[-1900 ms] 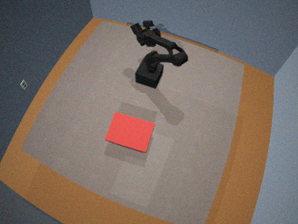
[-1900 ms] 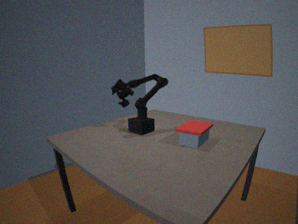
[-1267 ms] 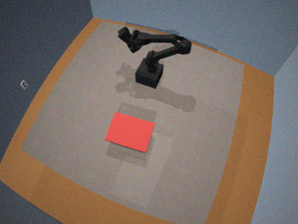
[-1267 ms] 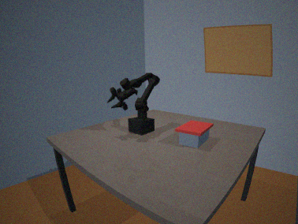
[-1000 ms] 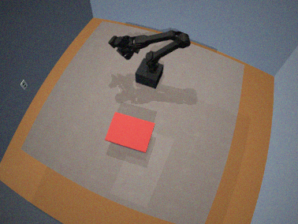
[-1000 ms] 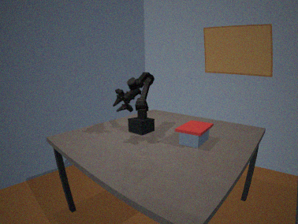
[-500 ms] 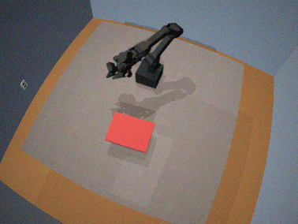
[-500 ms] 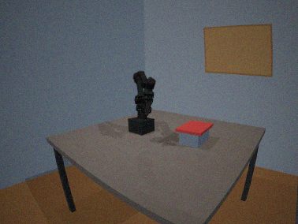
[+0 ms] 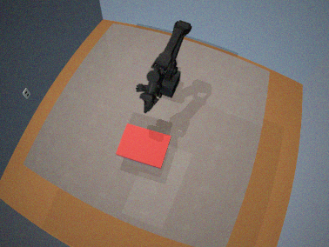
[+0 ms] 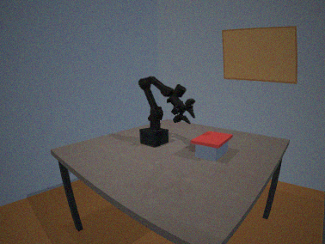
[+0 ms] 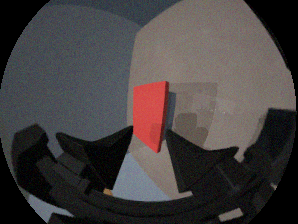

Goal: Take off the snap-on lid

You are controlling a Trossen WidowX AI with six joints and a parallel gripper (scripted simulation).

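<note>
My gripper tip is now 13 cm short of the red lid, 1 cm to the right of it and 9 cm above it. Also, from my gripper tip: storage box 13 cm ahead, 1 cm to the left, 14 cm below.
</note>
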